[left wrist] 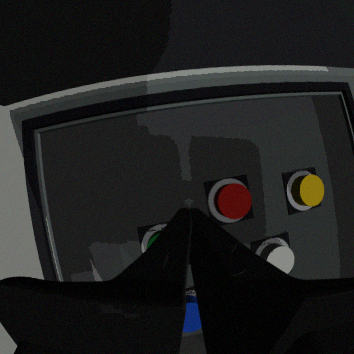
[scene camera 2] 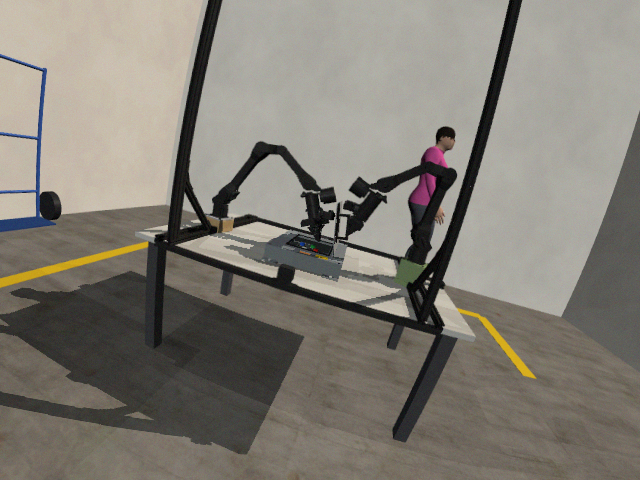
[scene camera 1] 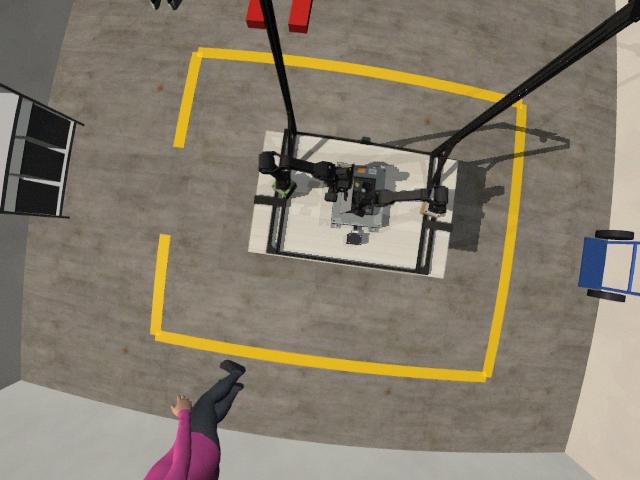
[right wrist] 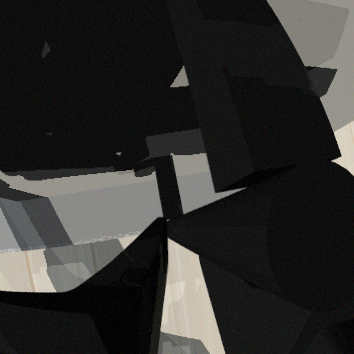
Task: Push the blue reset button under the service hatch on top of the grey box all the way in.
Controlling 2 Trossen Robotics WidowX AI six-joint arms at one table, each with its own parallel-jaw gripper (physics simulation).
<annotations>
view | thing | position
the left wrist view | my left gripper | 187, 216
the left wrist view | service hatch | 52, 52
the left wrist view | red button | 233, 200
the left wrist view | yellow button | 308, 189
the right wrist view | my right gripper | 180, 224
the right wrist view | service hatch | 100, 100
</annotations>
